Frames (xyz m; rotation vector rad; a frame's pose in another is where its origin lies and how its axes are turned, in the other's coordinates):
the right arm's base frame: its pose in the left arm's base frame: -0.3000 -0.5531 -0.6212 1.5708 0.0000 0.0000
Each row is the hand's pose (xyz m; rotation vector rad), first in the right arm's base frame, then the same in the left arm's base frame.
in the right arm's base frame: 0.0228 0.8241 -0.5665 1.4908 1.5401 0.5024
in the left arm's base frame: -0.2772 0.0134 0.2029 -2.2001 -0.8750 -1.7223
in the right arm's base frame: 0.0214 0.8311 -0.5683 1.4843 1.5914 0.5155
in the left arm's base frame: -0.2786 0.0152 0.2099 -2.1457 -0.8976 -1.7578
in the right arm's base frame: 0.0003 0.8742 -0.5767 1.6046 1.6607 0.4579
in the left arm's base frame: -0.2997 0.0236 0.2530 -2.0310 -0.9459 -1.6662
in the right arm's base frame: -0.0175 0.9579 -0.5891 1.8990 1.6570 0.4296
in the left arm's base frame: -0.3175 0.0360 0.3367 -1.8771 -0.8633 -1.4676
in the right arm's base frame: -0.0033 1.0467 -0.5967 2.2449 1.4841 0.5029
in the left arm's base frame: -0.3033 0.0436 0.4255 -1.7742 -0.6205 -1.2566
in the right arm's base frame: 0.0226 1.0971 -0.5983 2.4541 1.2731 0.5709
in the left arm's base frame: -0.2774 0.0452 0.4759 -1.7430 -0.4209 -1.1054
